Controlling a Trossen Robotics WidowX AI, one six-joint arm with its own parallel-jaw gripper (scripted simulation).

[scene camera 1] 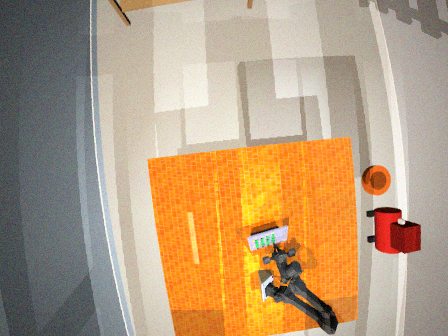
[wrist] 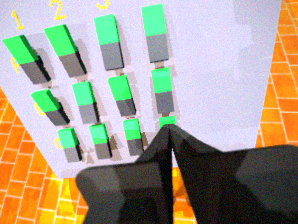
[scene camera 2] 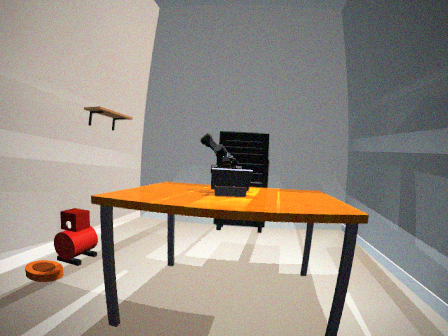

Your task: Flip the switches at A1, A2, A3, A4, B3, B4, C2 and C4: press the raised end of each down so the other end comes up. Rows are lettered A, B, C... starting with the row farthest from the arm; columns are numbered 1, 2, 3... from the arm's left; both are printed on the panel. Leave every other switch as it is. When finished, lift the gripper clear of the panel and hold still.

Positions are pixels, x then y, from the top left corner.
Labels:
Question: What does my gripper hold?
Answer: Nothing.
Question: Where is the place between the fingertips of my gripper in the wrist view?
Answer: At 168, 128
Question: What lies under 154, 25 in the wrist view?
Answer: A switch.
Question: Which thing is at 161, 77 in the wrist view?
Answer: A switch.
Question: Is my gripper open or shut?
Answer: Shut.

